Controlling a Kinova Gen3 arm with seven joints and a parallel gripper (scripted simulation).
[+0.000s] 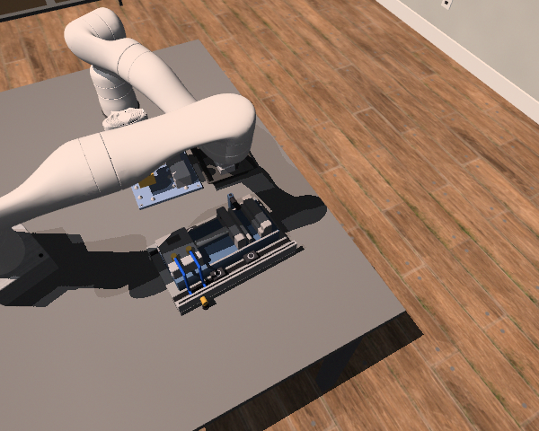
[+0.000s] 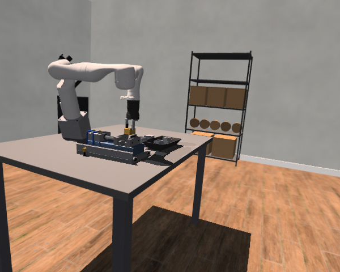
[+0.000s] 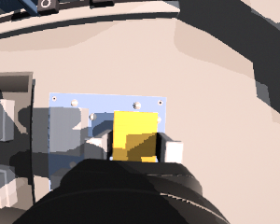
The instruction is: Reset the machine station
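Now: hand 9 cm above the infeed plate, 5 cm short of it and 3 cm to the right of it. The rest, counted from my hand: yellow brass blank (3 cm below); then vise (27 cm to the right, 6 cm below, 4 cm ahead); then fixed jaw (28 cm to the right, 14 cm ahead, 2 cm below).
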